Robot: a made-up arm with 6 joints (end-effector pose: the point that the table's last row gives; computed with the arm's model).
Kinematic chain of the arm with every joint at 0, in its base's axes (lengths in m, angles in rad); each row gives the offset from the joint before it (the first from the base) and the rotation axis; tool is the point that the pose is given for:
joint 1: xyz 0 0 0.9 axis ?
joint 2: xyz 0.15 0 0 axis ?
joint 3: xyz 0 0 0.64 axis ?
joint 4: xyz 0 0 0.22 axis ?
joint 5: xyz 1.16 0 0 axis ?
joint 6: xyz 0.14 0 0 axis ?
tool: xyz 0 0 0
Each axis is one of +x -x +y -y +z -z.
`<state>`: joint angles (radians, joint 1 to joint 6).
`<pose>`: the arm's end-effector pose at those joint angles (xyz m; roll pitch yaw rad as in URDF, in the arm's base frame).
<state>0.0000 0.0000 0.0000 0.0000 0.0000 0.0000</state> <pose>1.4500 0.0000 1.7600 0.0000 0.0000 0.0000</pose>
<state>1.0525 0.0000 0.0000 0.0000 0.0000 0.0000</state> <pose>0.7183 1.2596 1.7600 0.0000 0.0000 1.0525</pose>
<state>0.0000 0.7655 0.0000 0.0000 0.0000 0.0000</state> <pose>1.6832 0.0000 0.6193 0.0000 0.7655 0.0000</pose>
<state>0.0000 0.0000 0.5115 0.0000 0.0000 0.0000</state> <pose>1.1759 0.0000 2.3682 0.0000 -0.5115 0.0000</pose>
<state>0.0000 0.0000 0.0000 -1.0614 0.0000 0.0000</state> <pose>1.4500 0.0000 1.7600 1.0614 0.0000 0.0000</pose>
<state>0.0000 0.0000 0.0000 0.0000 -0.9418 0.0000</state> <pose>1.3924 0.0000 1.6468 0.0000 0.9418 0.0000</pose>
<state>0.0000 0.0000 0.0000 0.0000 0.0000 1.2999</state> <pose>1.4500 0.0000 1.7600 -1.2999 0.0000 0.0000</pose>
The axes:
joint 1: +z
joint 2: +y
joint 3: -y
joint 4: -x
joint 5: -y
joint 6: -x

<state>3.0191 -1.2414 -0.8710 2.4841 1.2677 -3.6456</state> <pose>-0.6286 -0.0049 1.6485 1.2929 0.6387 -2.4509</pose>
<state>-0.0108 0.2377 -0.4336 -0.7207 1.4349 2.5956</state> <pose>1.4244 -0.1069 1.0425 -1.9570 -0.5220 -0.8654</pose>
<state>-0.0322 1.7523 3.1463 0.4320 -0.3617 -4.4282</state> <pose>0.8332 -0.0476 2.0861 -2.0019 -1.0436 -0.3311</pose>
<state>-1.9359 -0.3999 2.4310 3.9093 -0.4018 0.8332</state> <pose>0.5374 1.2994 1.6366 -1.5557 -0.0135 0.9306</pose>
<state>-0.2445 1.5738 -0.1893 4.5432 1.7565 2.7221</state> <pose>0.7108 -0.3171 -0.2528 -2.9161 -0.2145 -1.9458</pose>
